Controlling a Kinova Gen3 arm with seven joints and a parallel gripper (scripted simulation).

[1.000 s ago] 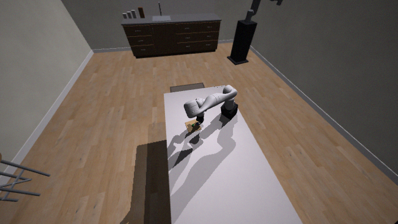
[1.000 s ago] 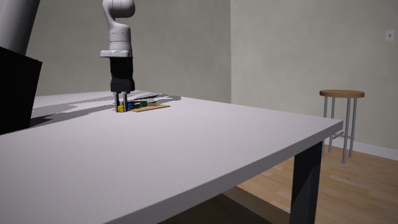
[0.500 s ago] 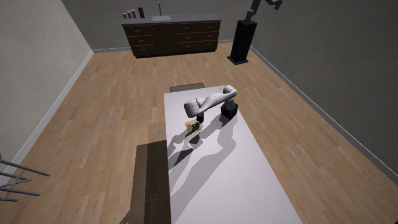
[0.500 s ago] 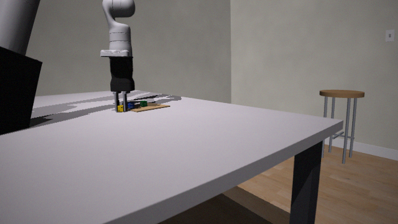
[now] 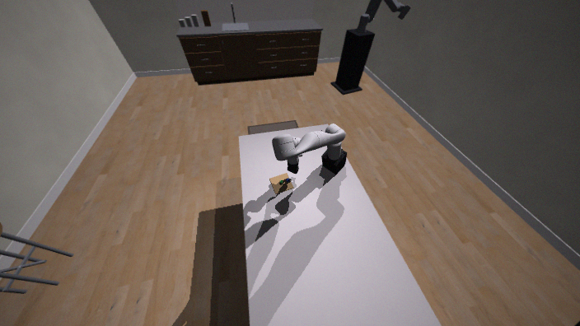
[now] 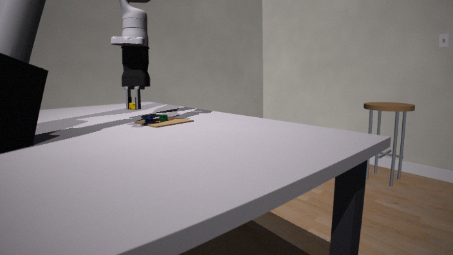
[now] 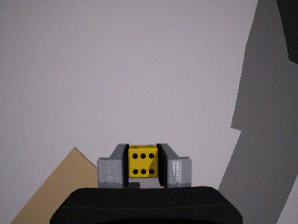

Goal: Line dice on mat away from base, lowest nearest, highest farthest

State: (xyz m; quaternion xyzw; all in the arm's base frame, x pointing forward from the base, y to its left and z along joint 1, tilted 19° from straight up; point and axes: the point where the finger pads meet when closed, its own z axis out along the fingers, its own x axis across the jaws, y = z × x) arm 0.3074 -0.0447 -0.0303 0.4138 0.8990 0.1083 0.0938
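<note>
Right now the green die is 11 cm ahead of my hand, 2 cm to the left of it and 6 cm below it. From my hand the other things lie so: tan mat: 11 cm ahead, 2 cm to the left, 7 cm below; yellow die: 1 cm below; blue die: 6 cm ahead, 2 cm to the left, 6 cm below.
</note>
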